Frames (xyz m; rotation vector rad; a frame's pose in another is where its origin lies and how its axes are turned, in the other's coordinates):
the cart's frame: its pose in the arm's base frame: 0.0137 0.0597 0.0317 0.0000 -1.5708 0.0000
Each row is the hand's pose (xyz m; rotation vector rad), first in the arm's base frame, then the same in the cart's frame.
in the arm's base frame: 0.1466 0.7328 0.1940 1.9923 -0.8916 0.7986
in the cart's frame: 0.1623 0.6731 -0.1329 1.8601 0.0766 -0.7956
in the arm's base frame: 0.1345 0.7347 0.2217 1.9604 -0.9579 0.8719
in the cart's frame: 0.1900 0.6750 -0.1208 1.8704 0.0161 -0.7188
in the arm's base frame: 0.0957 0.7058 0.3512 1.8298 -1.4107 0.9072
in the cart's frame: 0.3195 0.6461 -0.0820 1.7038 -0.3494 -0.5743
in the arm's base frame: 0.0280 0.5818 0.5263 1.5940 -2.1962 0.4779
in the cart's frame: 0.4946 0.5221 -0.0143 1.1675 -0.9339 -0.6289
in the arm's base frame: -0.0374 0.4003 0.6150 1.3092 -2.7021 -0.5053
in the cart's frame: 0.5833 0.3406 0.0511 0.4218 -1.3403 -0.9520
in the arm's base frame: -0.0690 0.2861 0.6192 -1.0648 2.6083 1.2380
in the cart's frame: 0.5875 0.2264 0.0827 -0.0931 -1.4556 -1.2381
